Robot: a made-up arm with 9 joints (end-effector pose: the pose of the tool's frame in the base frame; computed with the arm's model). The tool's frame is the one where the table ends. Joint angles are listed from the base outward.
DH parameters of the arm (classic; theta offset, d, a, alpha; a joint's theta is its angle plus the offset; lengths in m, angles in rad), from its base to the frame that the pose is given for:
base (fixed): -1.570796 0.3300 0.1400 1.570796
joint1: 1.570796 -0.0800 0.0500 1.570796
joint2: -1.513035 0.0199 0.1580 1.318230
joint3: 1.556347 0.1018 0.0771 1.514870
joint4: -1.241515 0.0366 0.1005 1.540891
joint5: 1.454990 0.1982 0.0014 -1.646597
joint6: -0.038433 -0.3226 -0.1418 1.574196
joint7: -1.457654 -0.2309 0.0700 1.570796
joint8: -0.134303 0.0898 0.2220 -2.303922
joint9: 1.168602 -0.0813 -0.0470 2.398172
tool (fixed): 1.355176 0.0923 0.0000 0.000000
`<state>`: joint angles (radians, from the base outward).
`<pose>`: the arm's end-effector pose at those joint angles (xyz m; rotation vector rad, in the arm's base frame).
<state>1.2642 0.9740 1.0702 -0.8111 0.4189 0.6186 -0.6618 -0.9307 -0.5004</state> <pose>-0.0464 0.3525 -0.0938 1.6800 2.3938 -0.4155</pose>
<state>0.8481 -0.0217 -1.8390 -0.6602 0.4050 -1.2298 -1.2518 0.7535 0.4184</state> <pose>0.4596 0.3224 0.4063 1.6837 0.9160 2.2929</pose>
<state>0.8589 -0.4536 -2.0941 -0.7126 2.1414 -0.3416 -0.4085 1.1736 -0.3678</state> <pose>-0.1181 0.2685 -0.0447 -0.4773 -1.7159 -1.6045</pose>
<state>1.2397 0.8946 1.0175 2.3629 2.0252 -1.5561 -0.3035 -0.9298 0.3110</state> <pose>0.1553 0.5081 0.5874 -1.1712 -2.3068 -1.0381</pose>
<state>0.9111 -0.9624 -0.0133 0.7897 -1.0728 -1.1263 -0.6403 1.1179 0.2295</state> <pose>-0.2106 -0.1913 0.7603 -1.3519 -0.9220 1.5540</pose>
